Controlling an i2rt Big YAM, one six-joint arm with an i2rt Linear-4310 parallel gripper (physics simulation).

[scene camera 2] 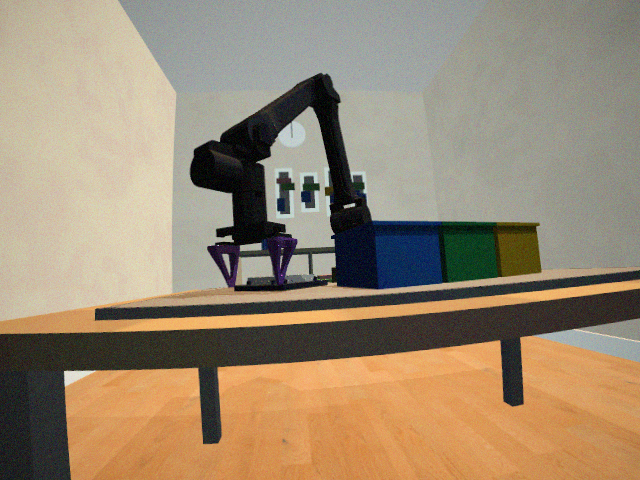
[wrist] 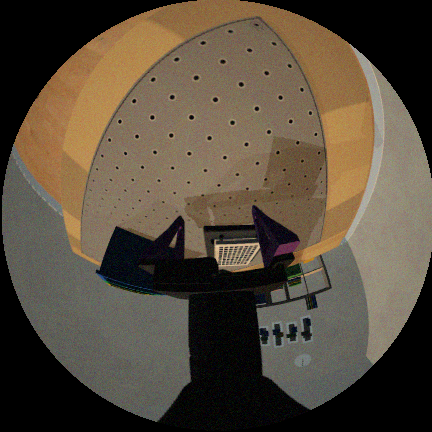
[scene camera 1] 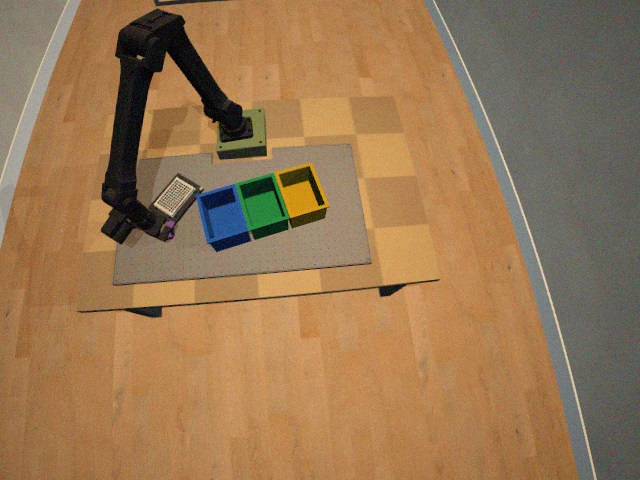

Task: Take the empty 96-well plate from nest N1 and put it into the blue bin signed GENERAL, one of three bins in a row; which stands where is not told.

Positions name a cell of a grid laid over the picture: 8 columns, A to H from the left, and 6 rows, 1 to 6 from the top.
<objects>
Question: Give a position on a pale 96-well plate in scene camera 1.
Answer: C3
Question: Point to a pale 96-well plate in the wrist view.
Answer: E4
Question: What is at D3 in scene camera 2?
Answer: The gripper.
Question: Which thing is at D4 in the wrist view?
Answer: The gripper.
</objects>
